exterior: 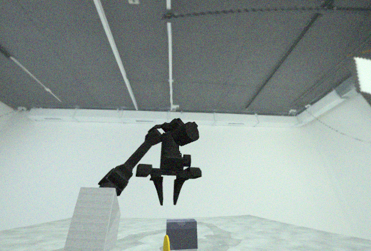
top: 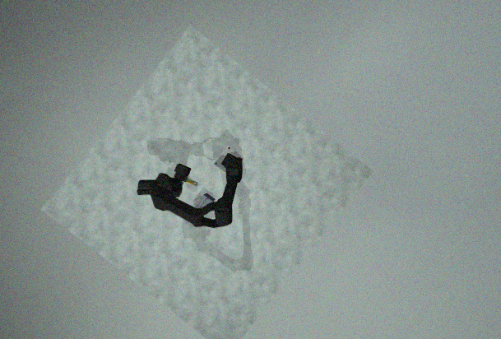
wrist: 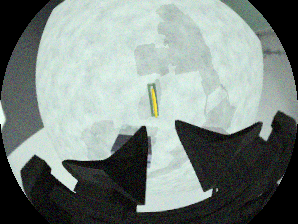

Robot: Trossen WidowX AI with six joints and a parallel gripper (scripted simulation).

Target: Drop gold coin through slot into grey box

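The gold coin lies 10 cm below my gripper tip.
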